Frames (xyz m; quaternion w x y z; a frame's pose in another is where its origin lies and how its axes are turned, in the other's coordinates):
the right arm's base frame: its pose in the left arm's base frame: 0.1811 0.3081 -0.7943 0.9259 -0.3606 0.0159 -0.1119
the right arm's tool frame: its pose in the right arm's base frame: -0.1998 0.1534 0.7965 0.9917 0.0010 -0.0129 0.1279
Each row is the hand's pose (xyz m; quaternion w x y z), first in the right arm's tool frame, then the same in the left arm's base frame.
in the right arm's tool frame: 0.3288 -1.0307 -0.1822 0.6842 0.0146 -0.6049 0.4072
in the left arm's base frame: 0.4757 0.0959 0.1966 0.6688 -0.2024 -0.3851 0.6029
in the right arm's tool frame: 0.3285 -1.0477 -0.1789 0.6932 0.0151 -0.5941 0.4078
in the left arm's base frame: 0.4766 0.0854 0.2103 0.6768 -0.2052 -0.3744 0.5997
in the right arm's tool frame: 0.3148 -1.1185 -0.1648 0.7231 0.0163 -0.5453 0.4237
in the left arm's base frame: 0.4683 0.0421 0.2692 0.7025 -0.2146 -0.3217 0.5974
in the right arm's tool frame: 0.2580 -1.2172 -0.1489 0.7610 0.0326 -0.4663 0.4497
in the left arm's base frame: 0.4189 -0.0202 0.3522 0.7395 -0.2125 -0.2367 0.5932
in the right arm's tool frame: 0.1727 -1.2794 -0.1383 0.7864 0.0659 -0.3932 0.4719
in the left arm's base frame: 0.3385 -0.0585 0.4100 0.7711 -0.1903 -0.1589 0.5865
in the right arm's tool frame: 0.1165 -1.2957 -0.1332 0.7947 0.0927 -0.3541 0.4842
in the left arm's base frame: 0.2840 -0.0665 0.4303 0.7863 -0.1681 -0.1173 0.5829
